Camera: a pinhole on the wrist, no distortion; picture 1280 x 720 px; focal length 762.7 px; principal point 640.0 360.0 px. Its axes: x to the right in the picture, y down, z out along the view. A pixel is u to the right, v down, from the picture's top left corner.
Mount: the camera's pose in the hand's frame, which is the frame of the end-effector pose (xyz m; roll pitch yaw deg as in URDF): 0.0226 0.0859 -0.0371 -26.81 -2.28 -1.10
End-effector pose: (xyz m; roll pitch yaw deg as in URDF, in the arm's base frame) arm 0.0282 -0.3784 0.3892 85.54 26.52 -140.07
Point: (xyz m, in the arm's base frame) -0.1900 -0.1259 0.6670
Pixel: 402 255
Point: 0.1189 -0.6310 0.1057
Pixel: behind the camera
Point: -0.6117 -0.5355 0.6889
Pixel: 1208 696
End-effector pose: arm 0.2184 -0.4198 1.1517 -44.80 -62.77 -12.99
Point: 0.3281 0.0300 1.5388
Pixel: 1183 202
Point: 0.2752 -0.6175 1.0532
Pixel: behind the camera
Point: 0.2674 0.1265 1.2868
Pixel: 750 302
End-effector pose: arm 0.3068 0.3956 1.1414 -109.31 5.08 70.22
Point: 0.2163 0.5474 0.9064
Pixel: 1003 260
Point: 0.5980 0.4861 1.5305
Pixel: behind the camera
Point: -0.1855 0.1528 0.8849
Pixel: 42 72
